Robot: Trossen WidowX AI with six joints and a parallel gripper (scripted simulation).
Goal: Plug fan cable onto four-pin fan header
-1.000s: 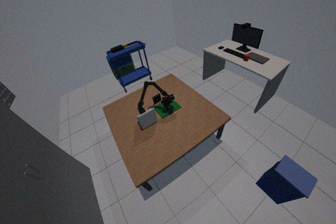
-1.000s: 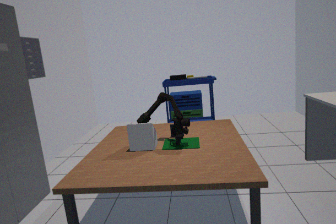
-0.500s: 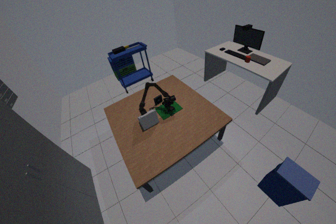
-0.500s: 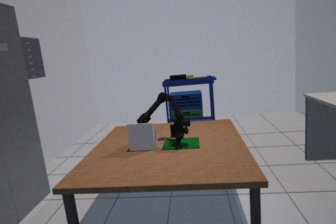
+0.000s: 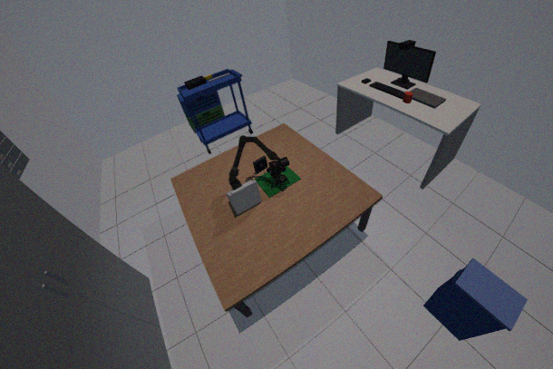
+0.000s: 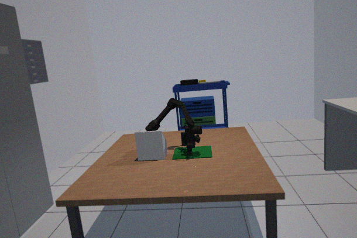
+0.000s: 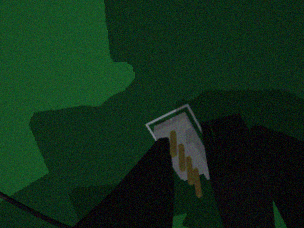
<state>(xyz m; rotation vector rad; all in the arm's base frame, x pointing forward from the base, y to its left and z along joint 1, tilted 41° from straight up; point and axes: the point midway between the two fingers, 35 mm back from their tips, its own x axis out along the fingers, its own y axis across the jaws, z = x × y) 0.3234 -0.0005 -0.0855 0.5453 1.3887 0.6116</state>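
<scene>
Now: the fan plug 1 cm behind my gripper tip, 1 cm to the right of it and 1 cm above it. Also, from my gripper tip: green board (2 cm ahead, 3 cm to the left, 3 cm below); black fan (1 cm behind, 21 cm to the left, 4 cm above); four-pin fan header (1 cm behind, 1 cm to the left, 2 cm below).
</scene>
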